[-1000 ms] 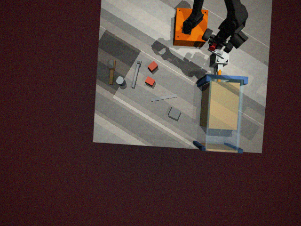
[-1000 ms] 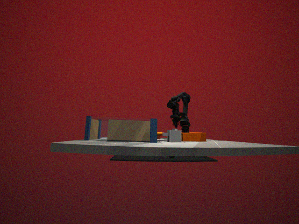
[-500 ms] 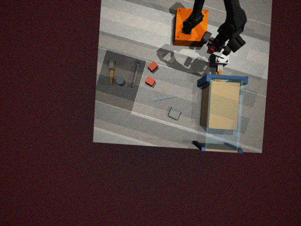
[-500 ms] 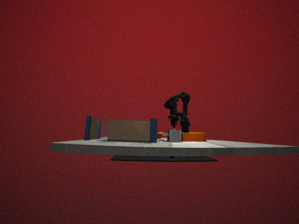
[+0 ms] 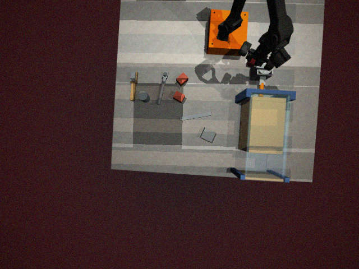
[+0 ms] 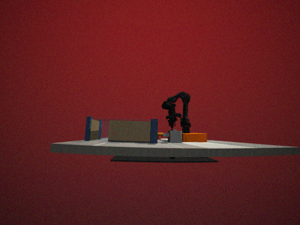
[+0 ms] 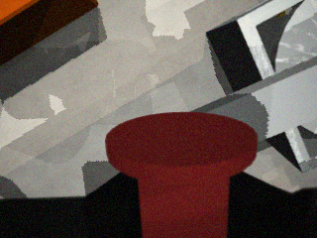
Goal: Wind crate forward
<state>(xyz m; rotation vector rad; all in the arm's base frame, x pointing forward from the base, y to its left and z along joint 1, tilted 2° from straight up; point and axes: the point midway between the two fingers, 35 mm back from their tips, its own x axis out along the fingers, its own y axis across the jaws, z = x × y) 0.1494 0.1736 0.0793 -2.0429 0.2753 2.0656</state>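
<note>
My gripper tip is now 40 mm to the right of the grey crank handle and 10 mm above it. From my gripper tip the other things lie so: winch (30 mm behind, 90 mm to the left, 80 mm below); then red knob (20 mm above); then blue frame (150 mm ahead, 120 mm to the left, 10 mm below).
</note>
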